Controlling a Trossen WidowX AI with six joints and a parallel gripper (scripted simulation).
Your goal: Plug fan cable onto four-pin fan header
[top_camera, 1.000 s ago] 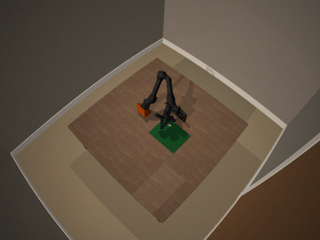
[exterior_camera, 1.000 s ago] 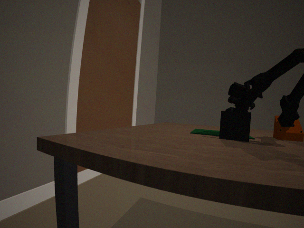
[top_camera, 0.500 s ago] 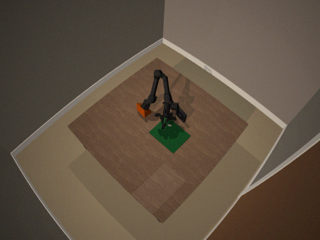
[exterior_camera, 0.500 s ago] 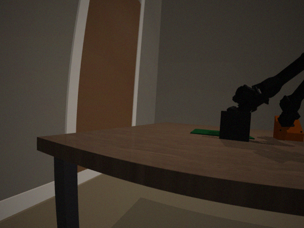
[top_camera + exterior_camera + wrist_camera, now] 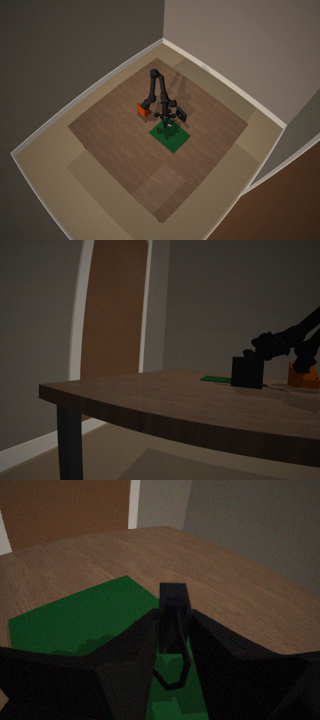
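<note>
My gripper tip is 10 cm above the pale part and 7 cm to the right of it. The rest, counted from my gripper tip: green board (13 cm below, 6 cm ahead, 1 cm to the left); then black fan (20 cm to the left, 6 cm below, 2 cm ahead); then black plug (1 cm below).
</note>
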